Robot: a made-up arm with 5 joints.
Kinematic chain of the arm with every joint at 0, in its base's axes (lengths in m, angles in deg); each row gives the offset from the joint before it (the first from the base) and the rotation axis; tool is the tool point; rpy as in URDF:
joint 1: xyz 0.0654 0 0.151 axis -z
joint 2: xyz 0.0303 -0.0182 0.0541 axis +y
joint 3: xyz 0.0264 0 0.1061 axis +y
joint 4: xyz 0.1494 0 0.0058 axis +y
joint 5: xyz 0.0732 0.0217 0 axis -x
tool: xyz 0 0 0 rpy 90 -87.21 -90
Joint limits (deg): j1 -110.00..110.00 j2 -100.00..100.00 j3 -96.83..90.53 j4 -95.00..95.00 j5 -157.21..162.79
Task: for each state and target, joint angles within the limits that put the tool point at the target. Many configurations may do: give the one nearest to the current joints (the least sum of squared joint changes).
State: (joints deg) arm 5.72 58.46 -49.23 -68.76 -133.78
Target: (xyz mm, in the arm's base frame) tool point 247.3 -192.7 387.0
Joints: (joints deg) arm 47.41 42.62 -59.33 -71.73 -133.78
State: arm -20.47 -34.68 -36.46 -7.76 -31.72
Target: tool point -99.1 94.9 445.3
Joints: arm 28.92 -69.77 -48.84 -17.92 -31.72
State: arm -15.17 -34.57 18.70 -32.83 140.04
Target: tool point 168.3 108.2 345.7
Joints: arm -45.10 -62.70 58.14 -39.40 140.04
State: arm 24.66 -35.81 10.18 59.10 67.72
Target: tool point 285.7 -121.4 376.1
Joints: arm 29.65 -5.57 -19.93 30.77 67.72
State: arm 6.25 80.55 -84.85 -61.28 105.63
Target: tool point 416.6 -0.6 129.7
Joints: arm 0.67 90.88 -70.43 -20.00 105.63
